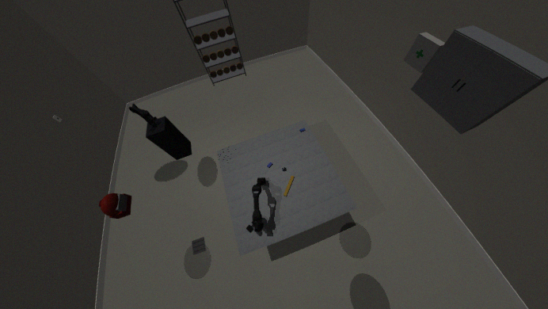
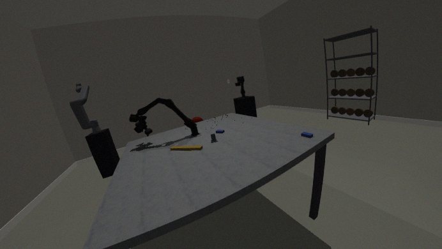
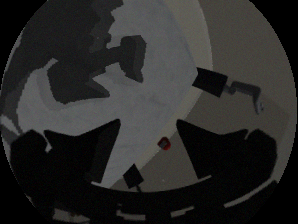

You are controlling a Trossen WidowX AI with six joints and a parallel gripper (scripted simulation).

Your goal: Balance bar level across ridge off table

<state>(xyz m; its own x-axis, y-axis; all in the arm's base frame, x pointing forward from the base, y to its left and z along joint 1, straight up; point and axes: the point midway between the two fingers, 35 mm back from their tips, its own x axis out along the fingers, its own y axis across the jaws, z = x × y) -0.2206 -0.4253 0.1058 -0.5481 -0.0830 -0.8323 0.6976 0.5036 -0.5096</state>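
Now: the yellow bar 51 cm ahead of my gripper tip, 27 cm to the left of it and 7 cm below it.
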